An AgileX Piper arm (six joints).
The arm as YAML. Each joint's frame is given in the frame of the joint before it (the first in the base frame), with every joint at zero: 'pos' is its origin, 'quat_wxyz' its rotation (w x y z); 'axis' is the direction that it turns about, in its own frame. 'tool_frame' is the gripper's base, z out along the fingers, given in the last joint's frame.
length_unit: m
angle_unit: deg
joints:
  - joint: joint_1
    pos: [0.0, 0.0, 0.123]
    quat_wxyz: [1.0, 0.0, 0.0, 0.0]
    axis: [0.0, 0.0, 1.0]
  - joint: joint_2
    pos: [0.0, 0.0, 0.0]
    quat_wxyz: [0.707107, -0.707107, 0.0, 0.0]
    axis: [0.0, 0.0, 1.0]
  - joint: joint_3
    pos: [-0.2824, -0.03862, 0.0]
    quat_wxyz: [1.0, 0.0, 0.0, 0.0]
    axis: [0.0, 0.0, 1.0]
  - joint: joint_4
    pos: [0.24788, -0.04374, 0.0]
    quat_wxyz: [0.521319, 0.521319, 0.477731, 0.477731]
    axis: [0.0, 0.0, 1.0]
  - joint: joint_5
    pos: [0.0, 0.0, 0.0]
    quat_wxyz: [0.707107, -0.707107, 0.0, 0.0]
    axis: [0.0, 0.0, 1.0]
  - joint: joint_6
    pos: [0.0, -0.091, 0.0]
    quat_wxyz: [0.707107, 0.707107, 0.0, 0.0]
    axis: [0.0, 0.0, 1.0]
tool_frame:
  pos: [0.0, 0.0, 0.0]
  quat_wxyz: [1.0, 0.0, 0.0, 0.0]
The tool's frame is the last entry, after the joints.
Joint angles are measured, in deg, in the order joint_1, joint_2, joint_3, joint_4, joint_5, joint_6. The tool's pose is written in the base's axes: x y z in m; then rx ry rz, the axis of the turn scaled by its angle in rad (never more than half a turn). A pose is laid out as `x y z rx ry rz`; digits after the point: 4 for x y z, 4 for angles.
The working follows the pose.
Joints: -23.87, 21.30, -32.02, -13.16, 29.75, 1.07
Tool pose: 0.0638 -0.0395 0.3297 0.2963 1.8102 -0.5258
Where each joint sits with the arm in this pose, in the base's axes (m; each line is computed from the numbers above, not from the rounded line before):
joint_1: 0.0000 0.0000 0.1230
joint_2: 0.0000 0.0000 0.1230
joint_3: -0.2278 0.1008 0.2616
joint_4: -0.0125 0.0055 0.3506
joint_5: -0.0125 0.0055 0.3506
joint_6: 0.0638 -0.0395 0.3297
the tool: 0.0638 -0.0395 0.3297

